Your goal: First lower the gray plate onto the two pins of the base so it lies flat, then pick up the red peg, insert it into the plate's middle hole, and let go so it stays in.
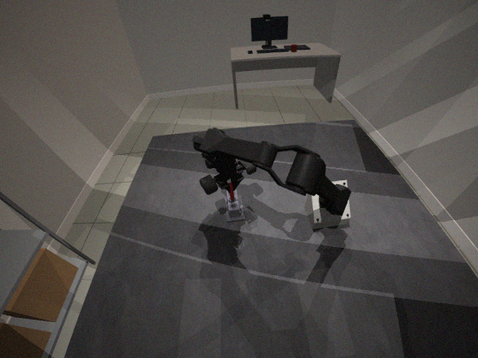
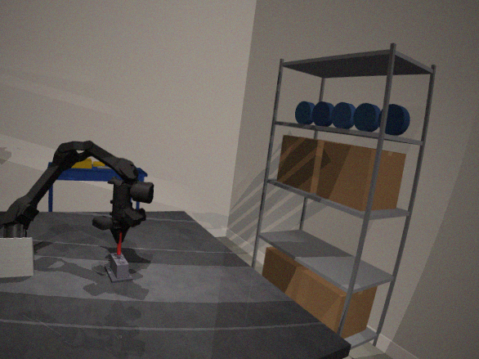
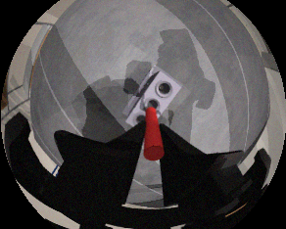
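Right now my gripper tip is right at the red peg. The rest, counted from my gripper tip: gray plate 70 mm below, 10 mm to the right; then base 110 mm below.
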